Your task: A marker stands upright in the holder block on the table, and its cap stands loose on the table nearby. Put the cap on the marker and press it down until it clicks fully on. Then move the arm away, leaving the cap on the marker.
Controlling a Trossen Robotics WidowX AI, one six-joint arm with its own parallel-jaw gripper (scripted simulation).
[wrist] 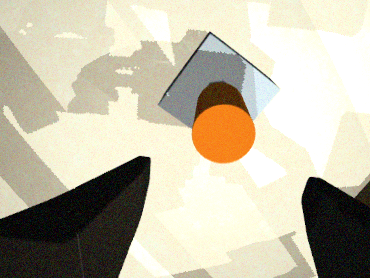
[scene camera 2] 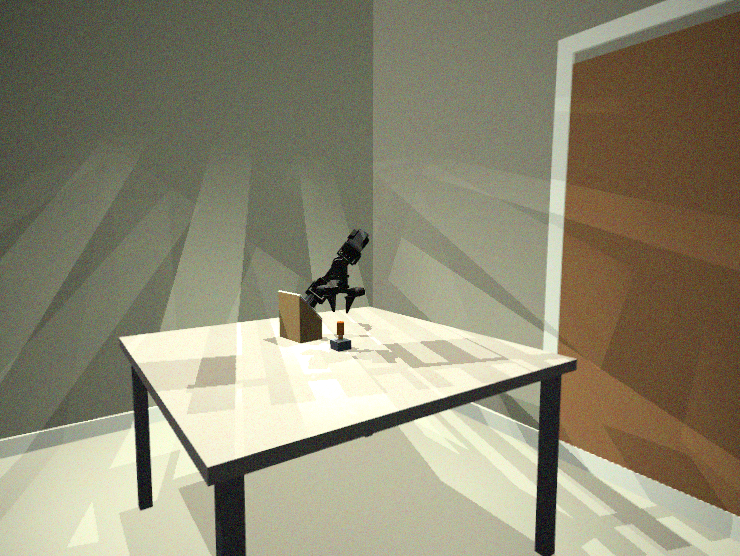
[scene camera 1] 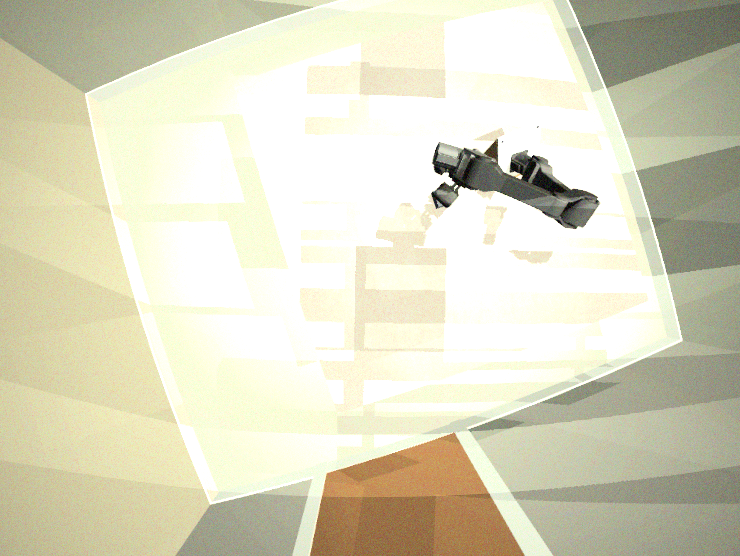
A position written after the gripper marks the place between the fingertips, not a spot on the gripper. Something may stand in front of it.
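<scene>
The gripper [scene camera 2: 340, 312], which is the gripper [wrist: 229, 179] in the wrist view, is open and holds nothing. An orange cap [wrist: 223, 131] is visible; scene camera 1 does not show the cap, hidden there by the gripper.
</scene>
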